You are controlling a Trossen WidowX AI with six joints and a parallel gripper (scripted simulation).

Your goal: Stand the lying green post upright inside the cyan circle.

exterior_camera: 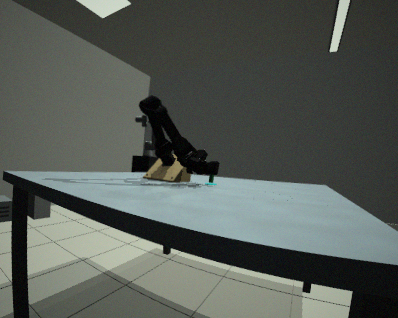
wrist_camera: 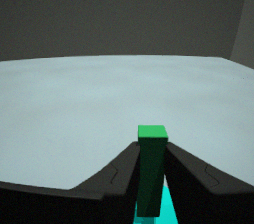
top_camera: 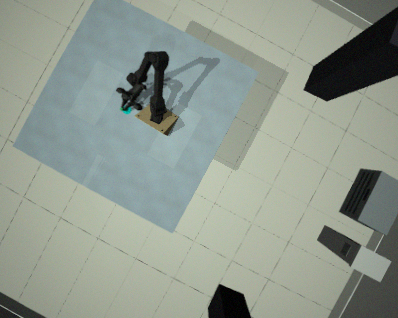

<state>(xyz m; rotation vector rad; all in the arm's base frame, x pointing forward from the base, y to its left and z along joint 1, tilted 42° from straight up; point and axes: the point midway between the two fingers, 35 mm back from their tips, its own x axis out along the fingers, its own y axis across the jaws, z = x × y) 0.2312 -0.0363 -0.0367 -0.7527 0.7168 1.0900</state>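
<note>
Right now the green post is 20 mm below my gripper tip. Also, from my gripper tip: cyan circle: 60 mm below, 10 mm to the right.
</note>
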